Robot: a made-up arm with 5 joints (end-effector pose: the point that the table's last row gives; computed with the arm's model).
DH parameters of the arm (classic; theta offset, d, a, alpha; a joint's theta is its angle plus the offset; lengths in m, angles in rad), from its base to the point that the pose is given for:
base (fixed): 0 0.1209 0 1.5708
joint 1: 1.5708 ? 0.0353 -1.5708
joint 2: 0 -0.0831 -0.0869 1.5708
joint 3: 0 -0.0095 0.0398 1.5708
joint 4: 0 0.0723 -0.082 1.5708
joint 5: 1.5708 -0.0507 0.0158 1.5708
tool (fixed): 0 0.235 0 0
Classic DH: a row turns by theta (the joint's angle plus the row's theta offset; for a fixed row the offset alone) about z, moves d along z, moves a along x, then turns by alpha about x.
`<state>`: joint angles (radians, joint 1 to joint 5).
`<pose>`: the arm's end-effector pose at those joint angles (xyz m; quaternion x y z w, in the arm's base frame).
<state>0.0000 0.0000 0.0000 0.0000 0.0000</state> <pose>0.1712 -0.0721 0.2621 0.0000 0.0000 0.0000 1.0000</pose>
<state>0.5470 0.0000 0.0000 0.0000 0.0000</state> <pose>0.0728 -0.0721 0.3305 0.0000 -0.2701 0.0000 0.9628</pose>
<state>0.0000 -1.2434 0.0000 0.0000 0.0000</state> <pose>0.1712 -0.1444 0.1512 0.5824 0.0000 0.0000 0.8129</pose>
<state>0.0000 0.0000 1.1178 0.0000 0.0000</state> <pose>-0.0517 -0.0721 0.2329 0.0000 -0.5303 0.0000 0.8478</pose>
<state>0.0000 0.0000 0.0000 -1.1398 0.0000</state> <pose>0.1712 0.0964 0.2191 -0.5395 0.0000 0.0000 0.8420</pose>
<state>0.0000 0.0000 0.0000 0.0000 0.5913</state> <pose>0.2995 -0.0721 0.2134 0.0000 0.2914 0.0000 0.9566</pose>
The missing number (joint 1, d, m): 0.0309
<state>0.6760 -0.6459 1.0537 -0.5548 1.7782</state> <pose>0.1664 -0.2061 0.3624 0.2807 0.0987 -0.0587 0.9529</pose>
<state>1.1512 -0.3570 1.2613 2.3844 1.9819</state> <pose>-0.2680 0.0565 0.2758 -0.4971 -0.2205 0.7936 0.2727</pose>
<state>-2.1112 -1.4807 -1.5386 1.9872 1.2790</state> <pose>-0.0015 0.3611 0.0073 -0.5779 0.1993 0.4459 0.6538</pose>
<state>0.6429 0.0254 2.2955 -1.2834 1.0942</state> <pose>-0.2034 -0.0228 0.0976 0.2481 -0.6458 -0.5373 0.4824</pose>
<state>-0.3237 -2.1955 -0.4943 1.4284 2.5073</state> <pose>0.3476 -0.0119 0.4203 -0.3527 0.1937 -0.8778 0.2599</pose>
